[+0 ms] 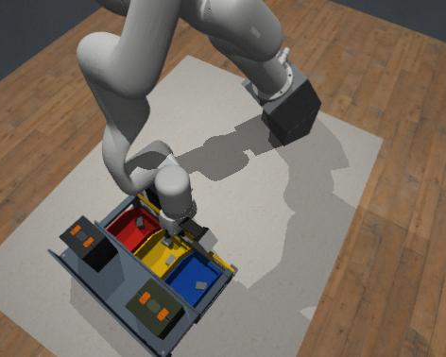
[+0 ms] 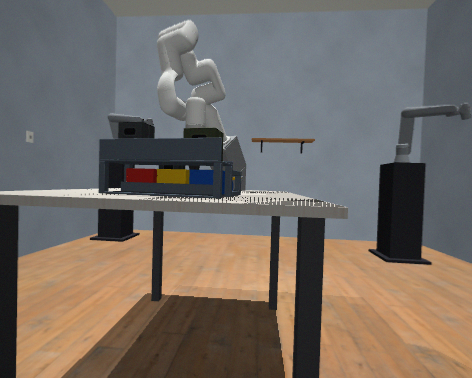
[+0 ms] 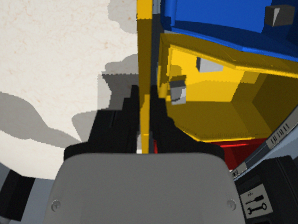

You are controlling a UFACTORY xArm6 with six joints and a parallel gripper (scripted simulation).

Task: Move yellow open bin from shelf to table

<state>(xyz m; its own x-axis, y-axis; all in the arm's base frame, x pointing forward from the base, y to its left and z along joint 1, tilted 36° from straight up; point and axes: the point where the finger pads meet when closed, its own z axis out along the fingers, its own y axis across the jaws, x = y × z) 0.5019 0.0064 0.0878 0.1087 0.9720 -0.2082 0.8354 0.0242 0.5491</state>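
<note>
Now: hand 100 mm short of the yellow open bin, 30 mm above it and 10 mm to the left of it. From my hand the other things lie so: thin yellow bar 20 mm below; red bin 120 mm to the right, 90 mm ahead, 30 mm below; blue bin 120 mm ahead, 100 mm to the left, 30 mm below.
</note>
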